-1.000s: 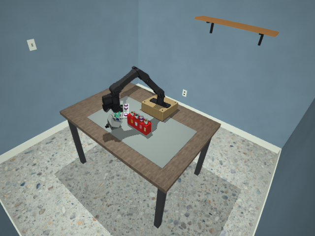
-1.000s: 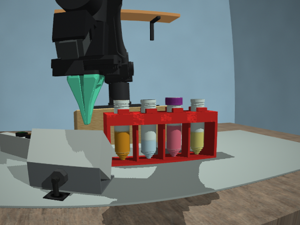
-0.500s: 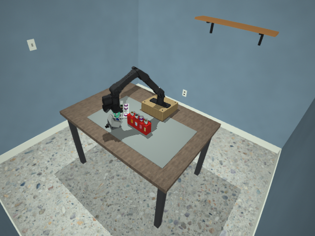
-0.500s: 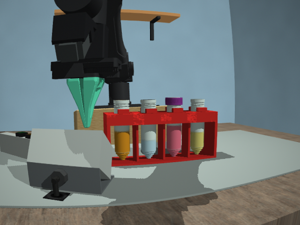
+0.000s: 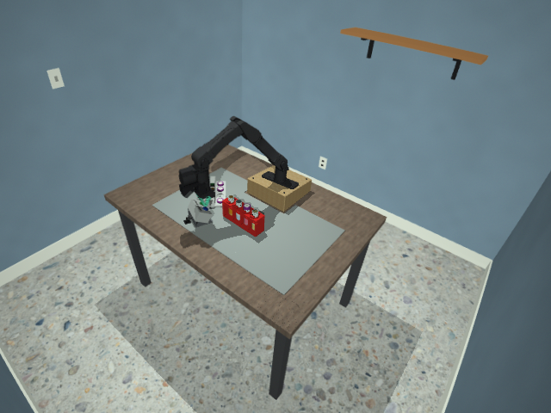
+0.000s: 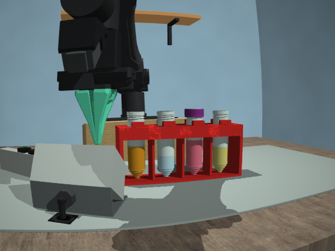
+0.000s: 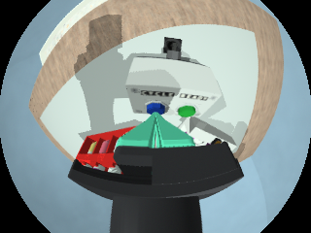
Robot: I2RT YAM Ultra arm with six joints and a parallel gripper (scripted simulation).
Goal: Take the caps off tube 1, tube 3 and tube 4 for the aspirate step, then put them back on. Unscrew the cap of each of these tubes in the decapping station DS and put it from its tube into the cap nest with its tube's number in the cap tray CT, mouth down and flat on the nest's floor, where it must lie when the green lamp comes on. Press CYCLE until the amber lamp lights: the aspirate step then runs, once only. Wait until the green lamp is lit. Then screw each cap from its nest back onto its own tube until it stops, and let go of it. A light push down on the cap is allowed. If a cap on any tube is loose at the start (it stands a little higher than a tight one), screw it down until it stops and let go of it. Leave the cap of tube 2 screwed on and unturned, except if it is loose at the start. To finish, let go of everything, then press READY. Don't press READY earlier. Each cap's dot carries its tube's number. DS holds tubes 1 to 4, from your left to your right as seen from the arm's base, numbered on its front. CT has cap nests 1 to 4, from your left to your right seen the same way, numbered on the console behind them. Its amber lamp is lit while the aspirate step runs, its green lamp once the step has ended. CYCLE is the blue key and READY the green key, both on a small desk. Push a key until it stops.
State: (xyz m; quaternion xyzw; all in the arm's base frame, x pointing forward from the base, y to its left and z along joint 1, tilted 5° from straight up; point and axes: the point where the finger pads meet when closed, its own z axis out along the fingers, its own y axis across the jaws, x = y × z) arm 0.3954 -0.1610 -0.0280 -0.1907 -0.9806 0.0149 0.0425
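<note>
My gripper is now 20 mm above the blue key. Also, from my hand: grey key desk (10 mm ahead, 20 mm to the right, 30 mm below); green key (20 mm behind, 40 mm to the right, 20 mm below).
</note>
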